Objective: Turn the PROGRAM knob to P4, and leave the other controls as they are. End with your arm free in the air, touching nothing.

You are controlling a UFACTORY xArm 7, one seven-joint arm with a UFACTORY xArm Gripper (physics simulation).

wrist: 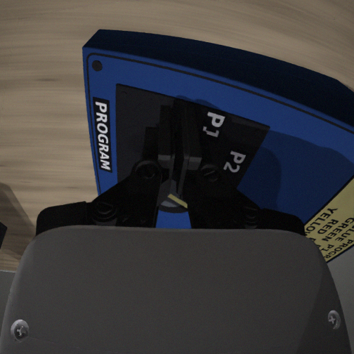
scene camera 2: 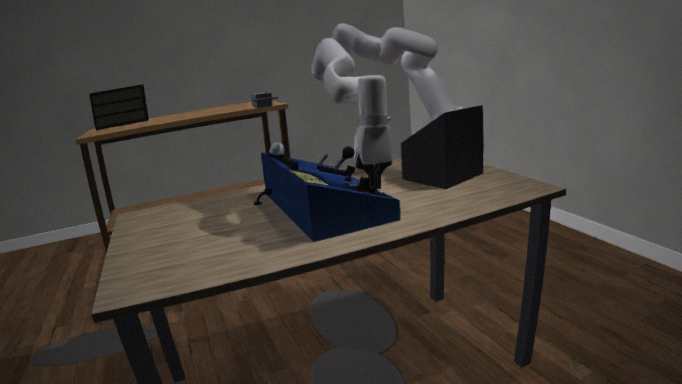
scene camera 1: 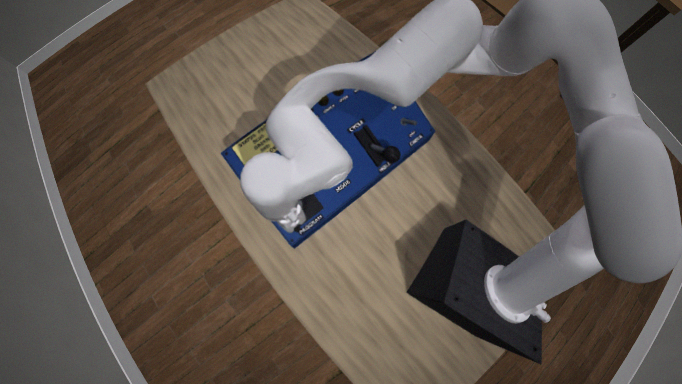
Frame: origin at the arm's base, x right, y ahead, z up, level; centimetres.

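Seen in the pictures: gripper, between the fingertips: (scene camera 2: 374, 188); arm's base, origin of its link: (scene camera 2: 447, 121) (scene camera 1: 506, 294).
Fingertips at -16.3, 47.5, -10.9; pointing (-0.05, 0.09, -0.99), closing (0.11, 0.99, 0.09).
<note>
Offsets run from my fingertips to a thing's top centre, as dx, dy, dz. "spot": to the spot under its first point. Level surfaces: height alone.
The blue control panel (scene camera 1: 357, 182) (scene camera 2: 350, 215) (wrist: 150, 79) lies on the table. Its PROGRAM knob (wrist: 173, 202) is partly visible in the wrist view, with a grey cap and a yellow pointer line slanting to the lower right. My fingers hide the rest of it. P1 and P2 are readable on its dark plate; P3 and P4 do not show, so I cannot tell the setting. My gripper (scene camera 2: 372, 188) (wrist: 174, 126) is shut with nothing visible between its fingers. It points down low over the PROGRAM plate, right beside or against the knob; contact is unclear. In scene camera 1 the arm hides most of the gripper.
The black-balled CYCLE/HOLD lever {+26.5, -9.9, +6.7} (scene camera 1: 391, 154) (scene camera 2: 348, 152) stands farther along the panel, with a CHECK switch {+39.1, -7.5, +2.9} (scene camera 1: 409, 122) beyond it. A yellow note {spot: +7.7, +15.6, +4.7} (scene camera 1: 256, 145) (scene camera 2: 309, 177) (wrist: 334, 231) is near the knob. The arm's black pedestal (scene camera 1: 450, 265) (scene camera 2: 442, 155) stands on the table {dz -9.8} (scene camera 1: 200, 100) (scene camera 2: 170, 270).
</note>
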